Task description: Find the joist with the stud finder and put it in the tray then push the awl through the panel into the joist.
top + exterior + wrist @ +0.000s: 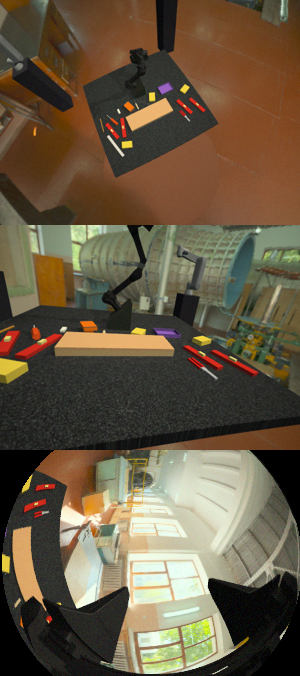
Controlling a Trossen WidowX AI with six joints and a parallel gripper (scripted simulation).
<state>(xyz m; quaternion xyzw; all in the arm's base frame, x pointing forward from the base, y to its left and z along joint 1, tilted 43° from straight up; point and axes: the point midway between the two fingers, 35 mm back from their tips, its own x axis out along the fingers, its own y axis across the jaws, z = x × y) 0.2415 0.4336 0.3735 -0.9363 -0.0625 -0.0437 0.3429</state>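
Now: gripper tip 70 mm past the orange stud finder, 250 mm to the left of it and 690 mm above it. Also, from my gripper tip: small white block 80 mm behind, 380 mm to the right, 700 mm below; awl 70 mm behind, 160 mm to the right, 700 mm below; purple tray 90 mm behind, 260 mm to the left, 690 mm below.
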